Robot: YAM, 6 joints.
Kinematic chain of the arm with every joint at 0, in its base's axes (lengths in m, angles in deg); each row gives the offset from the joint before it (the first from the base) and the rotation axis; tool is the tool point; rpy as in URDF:
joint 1: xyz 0 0 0.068 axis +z
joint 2: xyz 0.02 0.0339 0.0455 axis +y
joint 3: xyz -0.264 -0.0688 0 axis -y
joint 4: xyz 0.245 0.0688 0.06 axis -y
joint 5: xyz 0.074 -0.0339 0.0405 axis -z
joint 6: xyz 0.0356 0 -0.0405 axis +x
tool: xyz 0 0 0 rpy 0 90 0
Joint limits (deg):
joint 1: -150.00..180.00
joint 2: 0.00..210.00
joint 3: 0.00..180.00
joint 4: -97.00..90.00
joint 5: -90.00..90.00
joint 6: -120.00..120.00
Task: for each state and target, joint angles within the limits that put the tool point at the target. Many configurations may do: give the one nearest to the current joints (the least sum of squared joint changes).
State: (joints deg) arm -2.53 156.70 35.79 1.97 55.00 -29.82
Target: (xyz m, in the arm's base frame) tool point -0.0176 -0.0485 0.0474
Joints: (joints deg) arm 31.50 171.34 0.45 -4.09 64.59 -29.82
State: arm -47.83 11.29 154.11 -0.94 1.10 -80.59
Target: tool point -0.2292 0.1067 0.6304
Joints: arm -25.56 39.32 133.19 -7.97 4.24 -80.59
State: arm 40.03 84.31 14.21 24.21 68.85 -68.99
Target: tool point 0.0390 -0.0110 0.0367
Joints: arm 34.95 113.08 0.00 -15.77 61.75 -68.99
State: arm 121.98 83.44 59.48 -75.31 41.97 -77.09
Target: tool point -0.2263 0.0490 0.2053
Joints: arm 172.88 88.55 58.20 -73.38 35.32 -77.09
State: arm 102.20 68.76 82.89 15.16 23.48 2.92
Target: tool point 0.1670 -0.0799 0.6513
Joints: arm 149.12 43.49 118.88 23.65 28.78 2.92
